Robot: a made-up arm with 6 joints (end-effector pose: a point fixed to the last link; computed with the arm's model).
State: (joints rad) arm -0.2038 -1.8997 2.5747 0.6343 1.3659 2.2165
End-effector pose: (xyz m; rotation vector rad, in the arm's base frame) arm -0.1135 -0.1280 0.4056 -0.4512 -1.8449 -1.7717
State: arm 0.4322 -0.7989 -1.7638 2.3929 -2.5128 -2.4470
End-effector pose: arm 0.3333 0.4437 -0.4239 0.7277 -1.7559 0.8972
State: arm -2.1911 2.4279 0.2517 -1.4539 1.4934 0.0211
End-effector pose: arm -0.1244 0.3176 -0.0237 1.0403 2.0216 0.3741
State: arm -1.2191 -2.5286 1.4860 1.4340 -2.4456 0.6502
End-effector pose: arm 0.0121 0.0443 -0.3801 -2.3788 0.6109 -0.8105
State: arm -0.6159 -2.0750 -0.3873 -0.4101 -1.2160 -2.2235
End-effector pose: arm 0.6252 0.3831 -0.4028 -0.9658 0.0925 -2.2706
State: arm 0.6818 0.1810 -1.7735 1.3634 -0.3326 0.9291
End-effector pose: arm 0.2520 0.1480 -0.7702 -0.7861 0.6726 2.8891
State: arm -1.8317 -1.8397 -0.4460 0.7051 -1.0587 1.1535
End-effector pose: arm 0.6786 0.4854 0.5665 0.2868 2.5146 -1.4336
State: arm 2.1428 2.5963 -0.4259 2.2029 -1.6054 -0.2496
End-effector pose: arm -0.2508 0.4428 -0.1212 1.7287 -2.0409 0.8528
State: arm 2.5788 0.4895 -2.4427 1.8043 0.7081 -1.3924
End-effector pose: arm -0.7013 0.5412 0.4936 -0.3490 -2.2194 -1.6719
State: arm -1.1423 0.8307 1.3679 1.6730 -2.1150 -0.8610
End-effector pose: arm 0.1054 0.0261 -0.4791 1.1379 -0.5813 1.4471
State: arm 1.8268 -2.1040 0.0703 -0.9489 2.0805 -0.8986
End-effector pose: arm -0.6674 0.5384 0.3084 0.8720 0.3364 2.1011
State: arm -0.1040 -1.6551 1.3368 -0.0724 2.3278 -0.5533
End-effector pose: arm -0.4885 0.2793 -0.2876 0.5274 -1.4265 2.5021
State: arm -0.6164 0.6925 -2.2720 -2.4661 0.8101 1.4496
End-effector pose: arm 0.9267 0.4710 -0.3980 0.3454 -0.8154 0.5386
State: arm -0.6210 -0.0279 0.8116 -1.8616 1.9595 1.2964
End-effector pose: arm 0.2472 -0.2875 -0.6093 1.4491 -0.7196 -2.0071
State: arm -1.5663 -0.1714 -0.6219 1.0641 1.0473 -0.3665
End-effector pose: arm 0.5556 -0.3034 0.4352 0.1106 -0.8685 -0.5215
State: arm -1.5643 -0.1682 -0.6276 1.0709 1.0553 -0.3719
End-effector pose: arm 0.5542 -0.3022 0.4377 0.1072 -0.8687 -0.5303
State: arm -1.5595 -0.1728 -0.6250 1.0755 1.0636 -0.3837
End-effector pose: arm 0.5571 -0.3012 0.4350 0.1207 -0.8654 -0.5320
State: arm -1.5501 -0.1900 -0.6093 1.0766 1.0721 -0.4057
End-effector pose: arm 0.5671 -0.3005 0.4237 0.1610 -0.8558 -0.5223
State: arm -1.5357 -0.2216 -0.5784 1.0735 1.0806 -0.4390
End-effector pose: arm 0.5846 -0.2997 0.4023 0.2316 -0.8380 -0.5006
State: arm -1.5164 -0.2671 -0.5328 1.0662 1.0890 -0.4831
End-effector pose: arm 0.6087 -0.2978 0.3705 0.3314 -0.8098 -0.4693
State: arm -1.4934 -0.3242 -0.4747 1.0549 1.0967 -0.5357
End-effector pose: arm 0.6372 -0.2936 0.3289 0.4550 -0.7703 -0.4325
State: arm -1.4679 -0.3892 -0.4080 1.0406 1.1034 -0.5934
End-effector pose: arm 0.6671 -0.2862 0.2796 0.5935 -0.7196 -0.3954
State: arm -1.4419 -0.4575 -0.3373 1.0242 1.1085 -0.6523
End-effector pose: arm 0.6951 -0.2752 0.2258 0.7370 -0.6604 -0.3624
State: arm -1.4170 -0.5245 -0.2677 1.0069 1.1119 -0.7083
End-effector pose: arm 0.7188 -0.2612 0.1714 0.8749 -0.5969 -0.3365
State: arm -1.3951 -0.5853 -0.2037 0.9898 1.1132 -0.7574
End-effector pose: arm 0.7366 -0.2458 0.1206 0.9978 -0.5350 -0.3184
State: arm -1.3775 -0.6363 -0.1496 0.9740 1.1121 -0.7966
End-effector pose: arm 0.7487 -0.2309 0.0774 1.0984 -0.4804 -0.3062
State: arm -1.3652 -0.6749 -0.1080 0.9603 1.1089 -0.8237
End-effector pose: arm 0.7559 -0.2183 0.0445 1.1727 -0.4378 -0.2976
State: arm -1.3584 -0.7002 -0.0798 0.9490 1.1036 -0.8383
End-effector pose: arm 0.7598 -0.2093 0.0229 1.2201 -0.4098 -0.2900
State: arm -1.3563 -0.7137 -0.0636 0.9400 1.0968 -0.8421
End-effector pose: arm 0.7617 -0.2040 0.0114 1.2442 -0.3956 -0.2821
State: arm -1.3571 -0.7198 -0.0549 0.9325 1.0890 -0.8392
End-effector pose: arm 0.7625 -0.2012 0.0061 1.2539 -0.3902 -0.2735
